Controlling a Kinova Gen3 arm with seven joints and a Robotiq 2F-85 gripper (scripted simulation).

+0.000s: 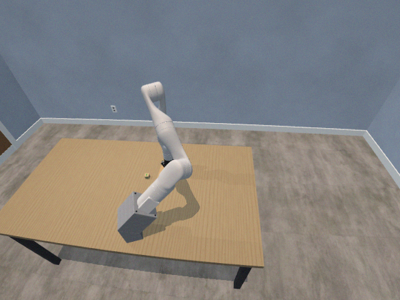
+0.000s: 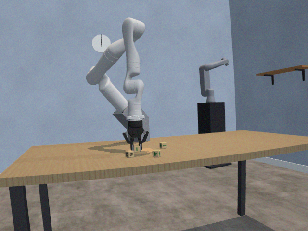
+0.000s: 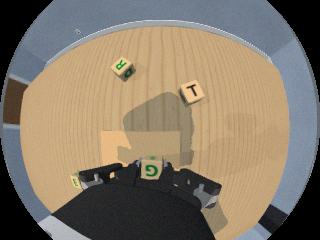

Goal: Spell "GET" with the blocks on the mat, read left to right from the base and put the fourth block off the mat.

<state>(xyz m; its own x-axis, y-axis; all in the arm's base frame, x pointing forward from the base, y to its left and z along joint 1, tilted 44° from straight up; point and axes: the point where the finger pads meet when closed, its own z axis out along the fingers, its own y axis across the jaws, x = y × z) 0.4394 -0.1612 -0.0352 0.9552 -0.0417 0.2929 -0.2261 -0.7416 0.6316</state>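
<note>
My hand is 1 cm past the mat, 3 cm to the right of it and 2 cm above it. From my hand the other things lie so: T block (10 cm ahead, 8 cm to the right, 1 cm below); then G block (right at my hand).
</note>
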